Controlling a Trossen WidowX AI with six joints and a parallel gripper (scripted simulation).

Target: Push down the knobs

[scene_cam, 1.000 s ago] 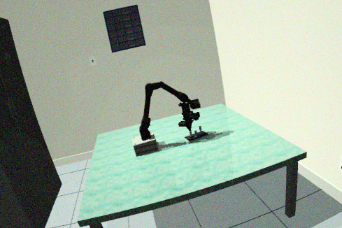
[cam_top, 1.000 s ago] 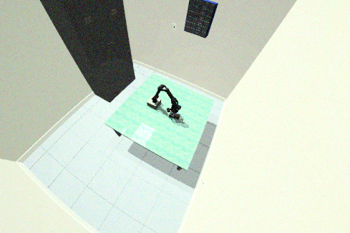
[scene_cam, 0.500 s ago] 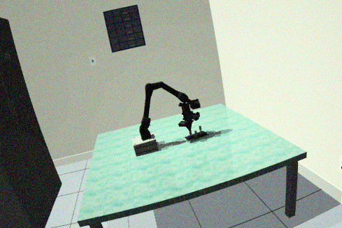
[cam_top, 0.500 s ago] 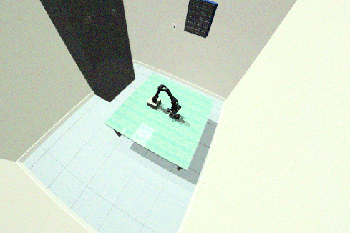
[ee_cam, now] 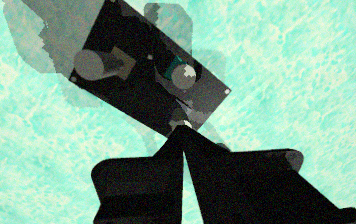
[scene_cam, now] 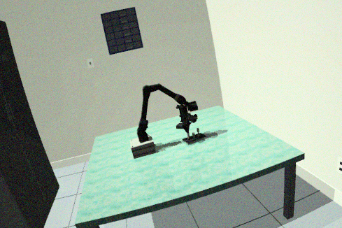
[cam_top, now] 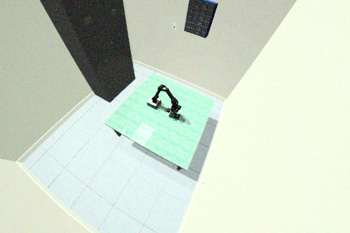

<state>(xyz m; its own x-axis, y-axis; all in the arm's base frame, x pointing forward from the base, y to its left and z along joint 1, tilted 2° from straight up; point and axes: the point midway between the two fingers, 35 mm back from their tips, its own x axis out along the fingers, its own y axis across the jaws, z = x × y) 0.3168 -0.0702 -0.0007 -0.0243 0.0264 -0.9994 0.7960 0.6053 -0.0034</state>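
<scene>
Now: gripper tip 3 cm short of the grey round knob, 4 cm to the left of it and 2 cm above it. Round my gripper tip: teal potentiometer (3 cm ahead, 4 cm to the right, 3 cm below).
</scene>
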